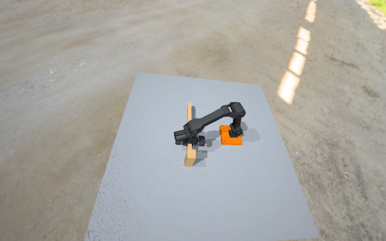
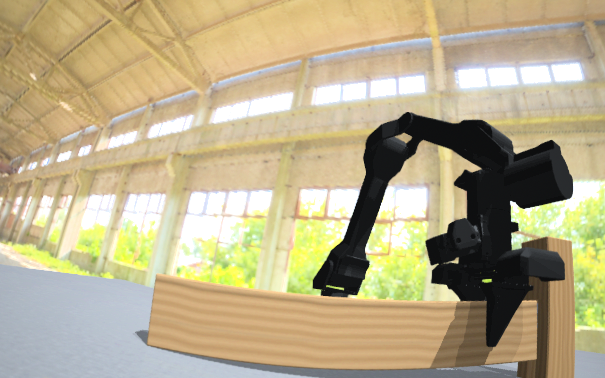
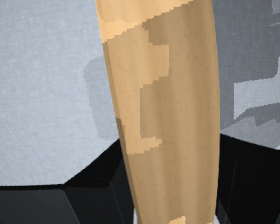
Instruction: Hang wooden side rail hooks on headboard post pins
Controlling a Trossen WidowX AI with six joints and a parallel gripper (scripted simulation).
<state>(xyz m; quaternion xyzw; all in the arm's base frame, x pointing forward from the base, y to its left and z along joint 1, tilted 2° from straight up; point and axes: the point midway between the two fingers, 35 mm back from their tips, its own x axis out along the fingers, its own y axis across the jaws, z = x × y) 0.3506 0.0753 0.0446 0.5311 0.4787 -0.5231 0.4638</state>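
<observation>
The headboard post lies 10 mm ahead of my gripper tip, 100 mm to the left of it and 40 mm above it.
</observation>
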